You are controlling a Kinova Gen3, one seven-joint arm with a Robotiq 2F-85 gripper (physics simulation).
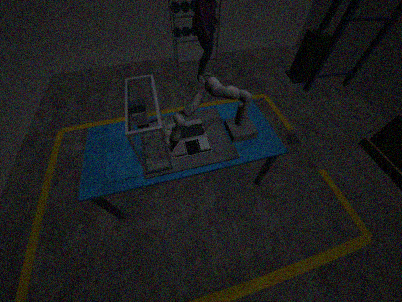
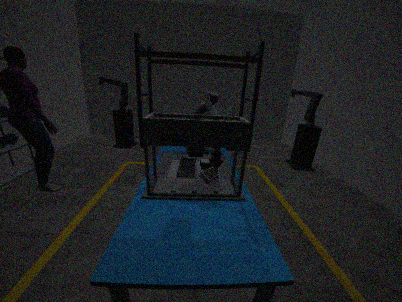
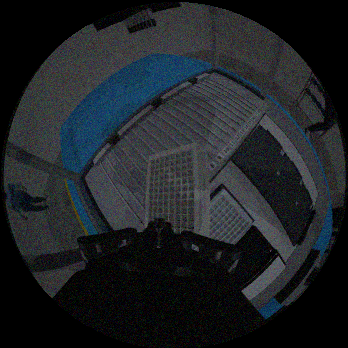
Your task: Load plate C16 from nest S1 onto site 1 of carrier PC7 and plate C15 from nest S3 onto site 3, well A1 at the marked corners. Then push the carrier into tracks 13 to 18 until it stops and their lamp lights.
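Where they show: gripper, fingertip midpoint: (image 1: pixel 171 150) (image 2: pixel 215 172) (image 3: pixel 159 224); arm's base, origin of the base link: (image 1: pixel 239 122).
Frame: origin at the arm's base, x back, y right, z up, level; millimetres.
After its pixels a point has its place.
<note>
A pale gridded plate (image 3: pixel 172 190) (image 2: pixel 210 175) lies askew close in front of my fingertips; its label and what bears it cannot be made out. My gripper (image 3: pixel 159 224) @[z -2, x -636, y -260 mm] is shut at the plate's near end, with nothing between its fingers. A second gridded plate (image 3: pixel 227 220) @[z -36, x -576, y -180 mm] sits lower, to the right, in a dark-edged nest. A long dark panel (image 3: pixel 272 180) @[z -51, x -561, y -50 mm] (image 1: pixel 192 131) @[z -51, x -447, y -22 mm] (image 2: pixel 187 167), apparently carrier PC7, lies beyond it, with small pale marks and no plate visible on it. The ribbed track deck (image 3: pixel 170 122) @[z -63, x -797, y -144 mm] stretches ahead; its numbers are blurred.
An upright frame (image 1: pixel 158 102) @[z 162, x -731, y 161 mm] (image 2: pixel 195 132) with a dark crossing panel stands over the far end of the deck. A dark opening (image 3: pixel 255 255) @[z -50, x -457, y -169 mm] (image 1: pixel 192 146) @[z -50, x -461, y -198 mm] lies near the second plate. The blue table (image 1: pixel 105 165) @[z -75, x -1199, y -305 mm] (image 2: pixel 192 240) @[z -75, x -1212, y -180 mm] surrounds the deck. A person (image 1: pixel 205 25) (image 2: pixel 27 110) stands on the floor.
</note>
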